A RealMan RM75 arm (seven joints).
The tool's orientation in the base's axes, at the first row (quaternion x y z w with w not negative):
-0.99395 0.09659 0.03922 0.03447
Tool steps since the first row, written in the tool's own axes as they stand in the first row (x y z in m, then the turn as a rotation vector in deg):
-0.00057 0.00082 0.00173 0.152 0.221 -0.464
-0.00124 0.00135 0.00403 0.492 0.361 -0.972
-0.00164 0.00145 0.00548 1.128 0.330 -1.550
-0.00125 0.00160 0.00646 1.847 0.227 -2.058
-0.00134 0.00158 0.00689 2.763 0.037 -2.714
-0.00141 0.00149 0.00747 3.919 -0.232 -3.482
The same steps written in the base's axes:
-0.00084 -0.00056 -0.00172 0.139 -0.280 0.435
-0.00176 -0.00078 -0.00399 0.480 -0.521 0.903
-0.00228 -0.00069 -0.00540 1.150 -0.655 1.426
-0.00200 -0.00084 -0.00642 1.909 -0.728 1.877
-0.00211 -0.00077 -0.00684 2.889 -0.766 2.463
-0.00220 -0.00062 -0.00740 4.127 -0.780 3.146

